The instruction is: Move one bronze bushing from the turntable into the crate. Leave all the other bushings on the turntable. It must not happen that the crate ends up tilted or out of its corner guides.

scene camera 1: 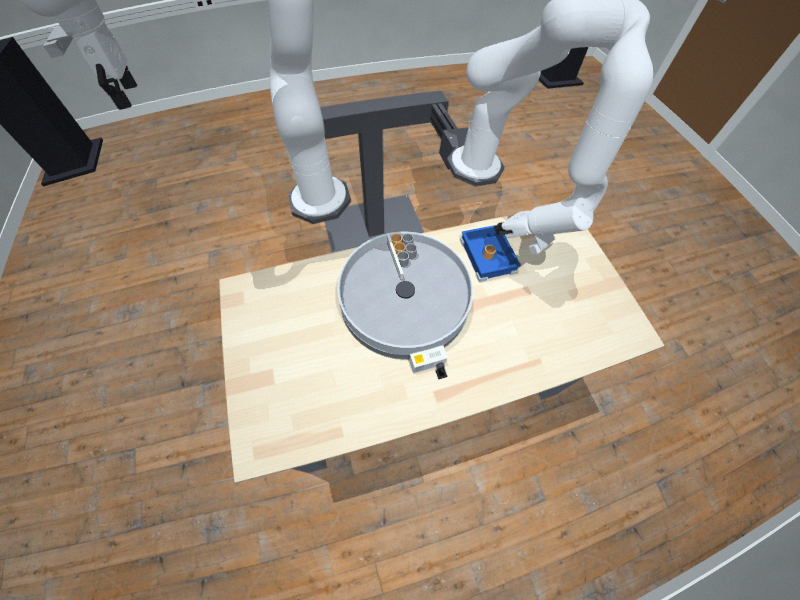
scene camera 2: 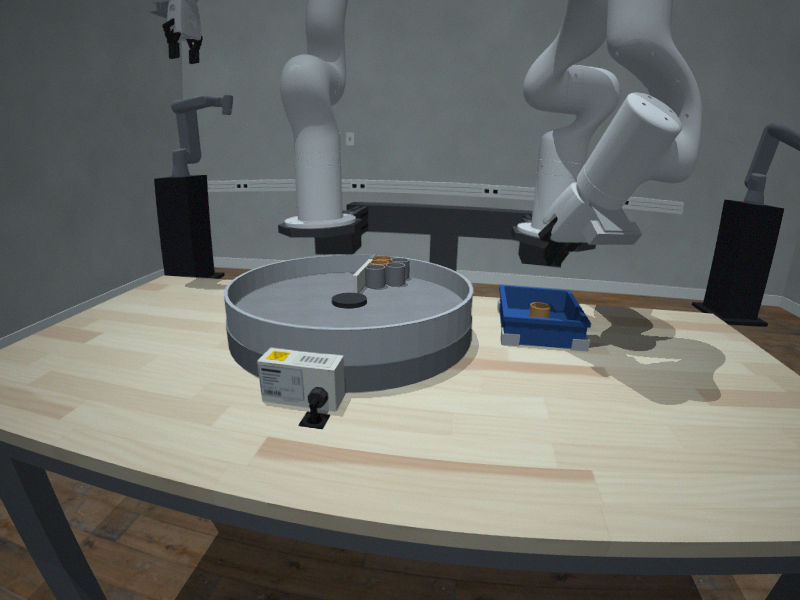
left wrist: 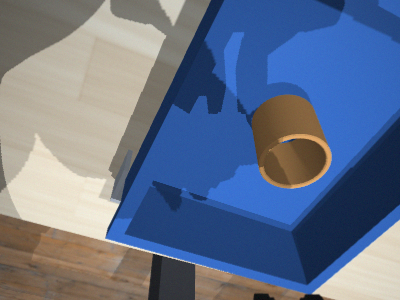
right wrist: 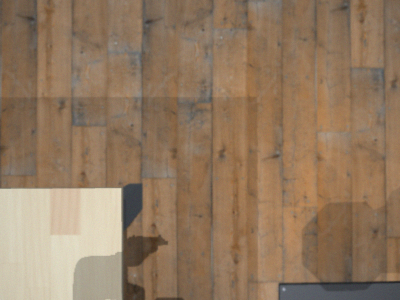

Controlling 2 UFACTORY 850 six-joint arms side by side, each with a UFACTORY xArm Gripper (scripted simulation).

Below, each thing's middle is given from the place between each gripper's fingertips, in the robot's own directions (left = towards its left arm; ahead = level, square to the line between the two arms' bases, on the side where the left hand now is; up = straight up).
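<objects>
The blue crate (scene camera 2: 546,332) is 12 cm below my left hand (scene camera 2: 550,259) and 2 cm to the right of it. There is a grey turntable (scene camera 1: 431,300) too, and from my left hand I find it 9 cm below, 8 cm ahead and 36 cm to the right.
As for my right hand (scene camera 1: 128,97), the grey turntable is 54 cm below it, 43 cm ahead of it and 58 cm to the left of it. The blue crate, counted from my right hand as well, is 57 cm below, 36 cm ahead and 92 cm to the left.
</objects>
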